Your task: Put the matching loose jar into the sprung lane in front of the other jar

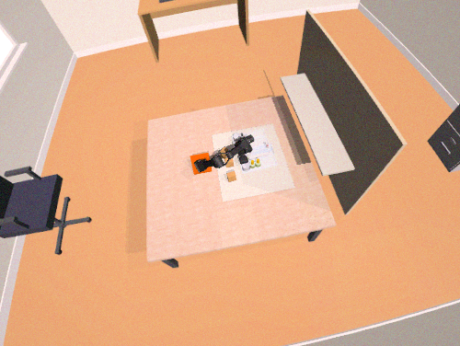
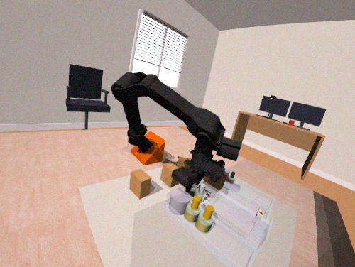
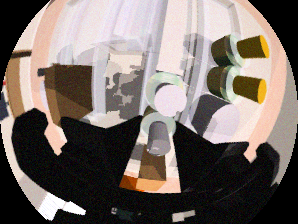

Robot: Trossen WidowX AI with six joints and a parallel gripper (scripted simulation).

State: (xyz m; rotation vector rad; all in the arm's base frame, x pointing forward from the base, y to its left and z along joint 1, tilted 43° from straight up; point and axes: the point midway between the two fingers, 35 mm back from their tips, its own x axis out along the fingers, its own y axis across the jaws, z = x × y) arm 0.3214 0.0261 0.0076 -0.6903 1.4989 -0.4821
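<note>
The clear lane rack lies 140 mm ahead of my gripper tip, 40 mm to the left of it and 10 mm below it. From my gripper tip the other things lie so: red mark (220 mm ahead, 60 mm to the left, 40 mm above); small bottle (40 mm ahead, 220 mm to the left).
</note>
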